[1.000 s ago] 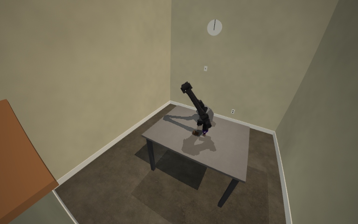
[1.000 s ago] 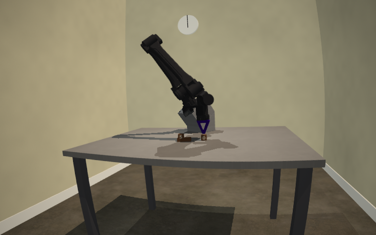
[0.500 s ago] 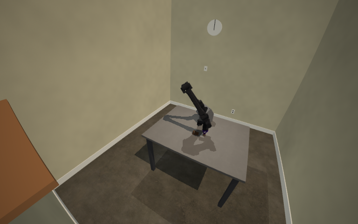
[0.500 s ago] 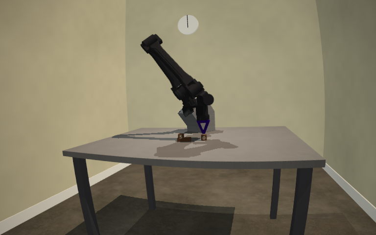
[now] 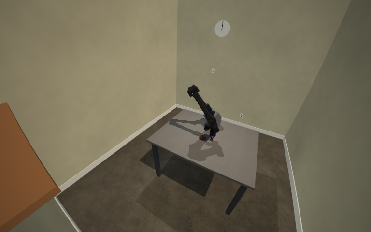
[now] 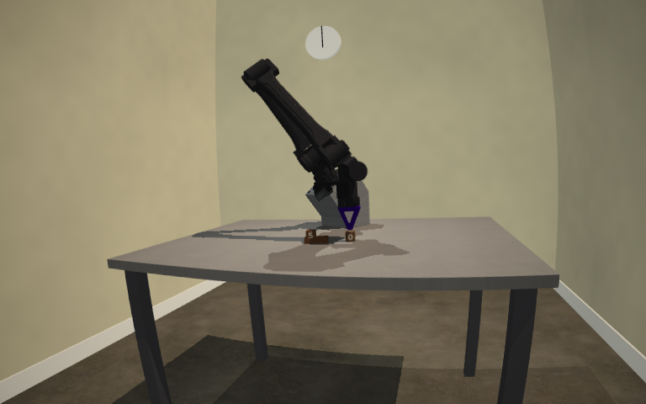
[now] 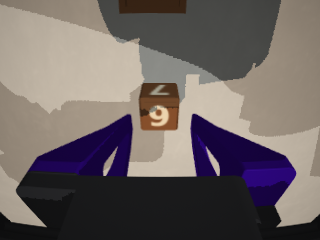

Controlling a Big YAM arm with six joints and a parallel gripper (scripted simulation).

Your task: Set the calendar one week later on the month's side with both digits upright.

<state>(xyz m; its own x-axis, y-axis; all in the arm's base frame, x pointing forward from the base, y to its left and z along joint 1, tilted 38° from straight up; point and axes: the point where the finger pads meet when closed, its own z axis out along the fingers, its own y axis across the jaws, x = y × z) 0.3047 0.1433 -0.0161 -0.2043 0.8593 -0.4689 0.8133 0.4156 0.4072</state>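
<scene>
The brown tray is 3 cm ahead of my hand, 10 cm to the right of it and 4 cm below it.
</scene>
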